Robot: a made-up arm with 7 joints. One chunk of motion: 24 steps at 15 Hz.
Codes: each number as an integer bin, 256 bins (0 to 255) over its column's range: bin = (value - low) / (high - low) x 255, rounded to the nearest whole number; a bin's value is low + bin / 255 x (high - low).
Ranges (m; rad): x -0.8..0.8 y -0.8..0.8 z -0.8..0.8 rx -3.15..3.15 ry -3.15..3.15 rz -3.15..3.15
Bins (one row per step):
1: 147 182 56 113 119 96
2: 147 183 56 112 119 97
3: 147 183 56 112 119 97
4: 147 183 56 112 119 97
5: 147 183 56 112 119 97
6: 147 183 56 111 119 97
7: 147 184 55 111 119 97
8: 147 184 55 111 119 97
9: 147 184 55 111 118 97
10: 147 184 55 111 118 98
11: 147 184 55 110 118 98
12: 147 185 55 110 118 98
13: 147 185 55 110 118 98
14: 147 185 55 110 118 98
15: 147 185 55 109 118 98
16: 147 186 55 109 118 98
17: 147 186 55 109 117 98
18: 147 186 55 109 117 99
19: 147 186 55 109 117 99
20: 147 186 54 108 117 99
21: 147 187 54 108 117 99
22: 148 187 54 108 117 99
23: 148 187 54 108 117 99
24: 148 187 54 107 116 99
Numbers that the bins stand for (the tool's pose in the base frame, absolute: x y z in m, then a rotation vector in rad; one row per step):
1: 0.1224 0.3420 -0.4486 -0.3582 -0.2100 -0.7782
2: 0.1224 0.3482 -0.4486 -0.3829 -0.2100 -0.7535
3: 0.1224 0.3482 -0.4486 -0.3829 -0.2100 -0.7535
4: 0.1224 0.3482 -0.4486 -0.3829 -0.2100 -0.7535
5: 0.1224 0.3482 -0.4486 -0.3829 -0.2100 -0.7535
6: 0.1224 0.3482 -0.4486 -0.4076 -0.2100 -0.7535
7: 0.1224 0.3545 -0.4549 -0.4076 -0.2100 -0.7535
8: 0.1224 0.3545 -0.4549 -0.4076 -0.2100 -0.7535
9: 0.1224 0.3545 -0.4549 -0.4076 -0.2347 -0.7535
10: 0.1224 0.3545 -0.4549 -0.4076 -0.2347 -0.7288
11: 0.1224 0.3545 -0.4549 -0.4324 -0.2347 -0.7288
12: 0.1224 0.3608 -0.4549 -0.4324 -0.2347 -0.7288
13: 0.1224 0.3608 -0.4549 -0.4324 -0.2347 -0.7288
14: 0.1224 0.3608 -0.4549 -0.4324 -0.2347 -0.7288
15: 0.1224 0.3608 -0.4549 -0.4571 -0.2347 -0.7288
16: 0.1224 0.3671 -0.4549 -0.4571 -0.2347 -0.7288
17: 0.1224 0.3671 -0.4549 -0.4571 -0.2594 -0.7288
18: 0.1224 0.3671 -0.4549 -0.4571 -0.2594 -0.7041
19: 0.1224 0.3671 -0.4549 -0.4571 -0.2594 -0.7041
20: 0.1224 0.3671 -0.4612 -0.4818 -0.2594 -0.7041
21: 0.1224 0.3733 -0.4612 -0.4818 -0.2594 -0.7041
22: 0.1286 0.3733 -0.4612 -0.4818 -0.2594 -0.7041
23: 0.1286 0.3733 -0.4612 -0.4818 -0.2594 -0.7041
24: 0.1286 0.3733 -0.4612 -0.5065 -0.2841 -0.7041

